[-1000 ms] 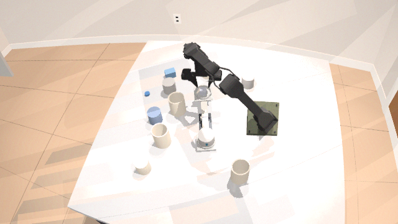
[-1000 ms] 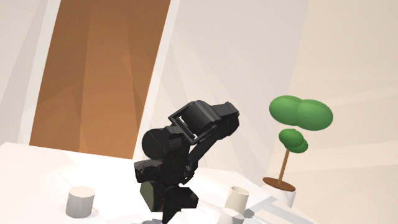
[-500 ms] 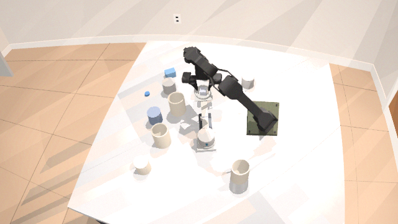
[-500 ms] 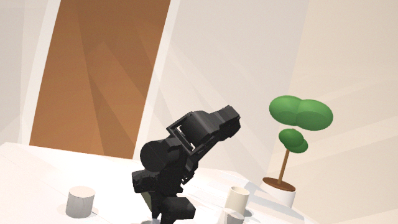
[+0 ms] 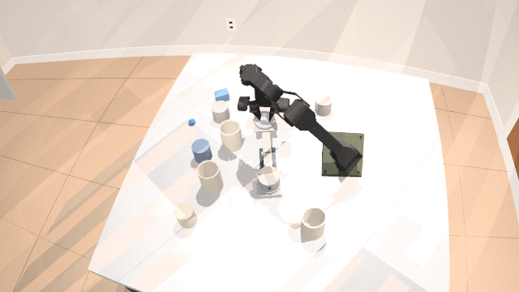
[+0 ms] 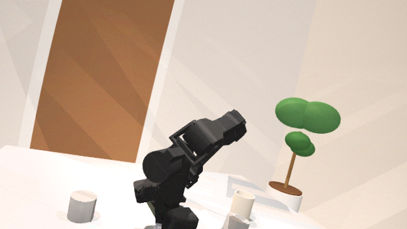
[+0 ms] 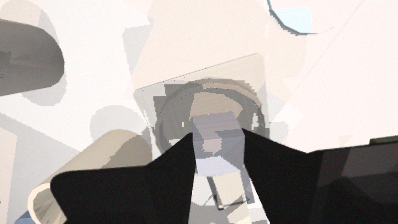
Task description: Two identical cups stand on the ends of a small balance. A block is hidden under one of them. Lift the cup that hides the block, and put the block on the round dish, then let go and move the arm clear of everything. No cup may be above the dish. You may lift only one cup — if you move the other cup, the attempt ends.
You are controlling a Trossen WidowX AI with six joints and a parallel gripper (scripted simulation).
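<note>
Right now the dish is 140 mm to the right of my gripper tip, 90 mm behind it and 80 mm below it. Also, from my gripper tip: blue cup (180 mm to the left, 180 mm ahead, 40 mm below); then balance beam (120 mm to the left, 40 mm below, 40 mm behind); then grey block (10 mm above).
</note>
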